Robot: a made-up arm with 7 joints. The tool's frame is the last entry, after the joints.
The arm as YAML. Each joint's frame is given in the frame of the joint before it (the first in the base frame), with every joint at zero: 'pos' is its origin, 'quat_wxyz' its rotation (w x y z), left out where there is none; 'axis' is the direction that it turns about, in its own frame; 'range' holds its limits. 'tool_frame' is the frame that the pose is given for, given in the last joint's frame.
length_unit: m
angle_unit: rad
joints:
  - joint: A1
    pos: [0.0, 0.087, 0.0]
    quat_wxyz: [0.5, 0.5, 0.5, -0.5]
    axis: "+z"
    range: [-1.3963, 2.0]
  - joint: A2
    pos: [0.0, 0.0, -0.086]
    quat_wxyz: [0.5, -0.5, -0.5, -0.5]
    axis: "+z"
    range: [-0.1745, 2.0]
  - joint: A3
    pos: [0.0, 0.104, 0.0]
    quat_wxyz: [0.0, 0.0, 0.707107, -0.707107]
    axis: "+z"
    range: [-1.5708, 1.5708]
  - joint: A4
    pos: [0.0, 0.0, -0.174]
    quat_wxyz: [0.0, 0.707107, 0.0, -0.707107]
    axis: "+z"
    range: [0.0, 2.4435]
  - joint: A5
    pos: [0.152, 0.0, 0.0]
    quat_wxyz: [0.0, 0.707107, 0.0, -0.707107]
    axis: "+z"
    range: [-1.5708, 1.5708]
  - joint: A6
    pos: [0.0, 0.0, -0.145]
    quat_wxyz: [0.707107, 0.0, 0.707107, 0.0]
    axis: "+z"
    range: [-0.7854, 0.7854]
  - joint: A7
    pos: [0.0, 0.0, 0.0]
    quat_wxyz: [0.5, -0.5, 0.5, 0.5]
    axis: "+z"
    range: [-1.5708, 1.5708]
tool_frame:
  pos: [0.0, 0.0, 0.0]
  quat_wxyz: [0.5, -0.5, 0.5, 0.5]
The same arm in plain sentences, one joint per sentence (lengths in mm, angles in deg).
The arm has seven revolute joints in a row. What follows holds with every joint at zero, and every direction is one of the base frame's. The first joint sits 87.0 mm along +y from the base frame's origin and turns about -y, from -80.00 to 114.59 deg. The second joint sits 86.0 mm along +y from the first joint and turns about +x, from -10.00 to 114.59 deg. The third joint sits 104.0 mm along -z from the second joint and turns about +z, from -90.00 to 90.00 deg. The fourth joint sits 174.0 mm along -z from the third joint and turns about -y, from 0.00 to 140.00 deg. The fifth joint sits 152.0 mm along -z from the fourth joint and turns about +z, from -90.00 to 90.00 deg. The sixth joint sits 145.0 mm along -z from the fifth joint and turns about +y, from -45.00 to 45.00 deg. The seventh joint sits at the same point as the sixth joint and turns about -x, from -90.00 to 90.00 deg. The tool frame, which is the frame that the pose is given for, sits at the same point as the seventh joint; its axes are parallel to the base frame's.
